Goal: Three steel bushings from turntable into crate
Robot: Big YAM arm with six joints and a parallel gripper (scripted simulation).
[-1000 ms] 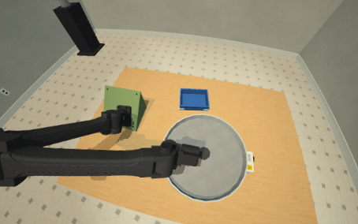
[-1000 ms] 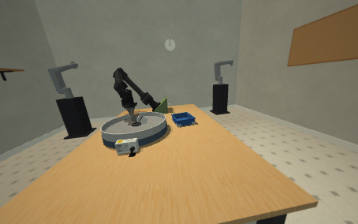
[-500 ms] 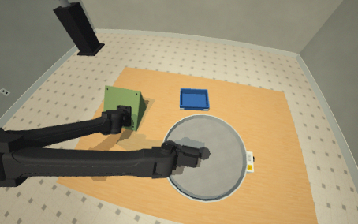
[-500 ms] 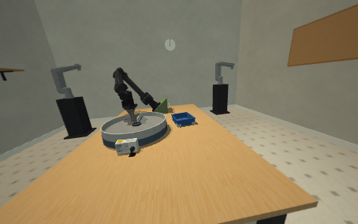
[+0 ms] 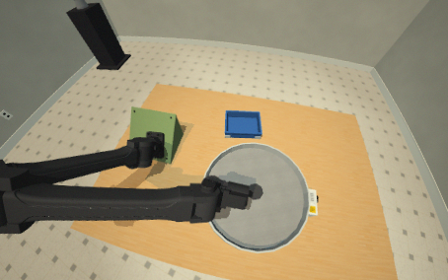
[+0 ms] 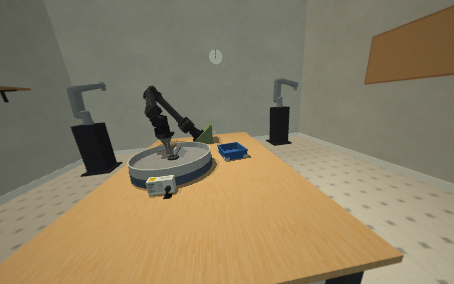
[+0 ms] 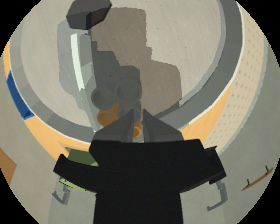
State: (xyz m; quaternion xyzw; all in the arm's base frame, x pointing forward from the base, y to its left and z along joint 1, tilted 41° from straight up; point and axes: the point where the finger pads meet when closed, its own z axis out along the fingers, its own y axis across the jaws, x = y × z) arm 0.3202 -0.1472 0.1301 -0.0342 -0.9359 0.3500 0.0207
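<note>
Now: hand 7 cm short of the blue crate, 41 cm to the right of it and 6 cm above it. From my hand the other things lie so: grey turntable: 15 cm ahead, 6 cm to the left, 3 cm below.
</note>
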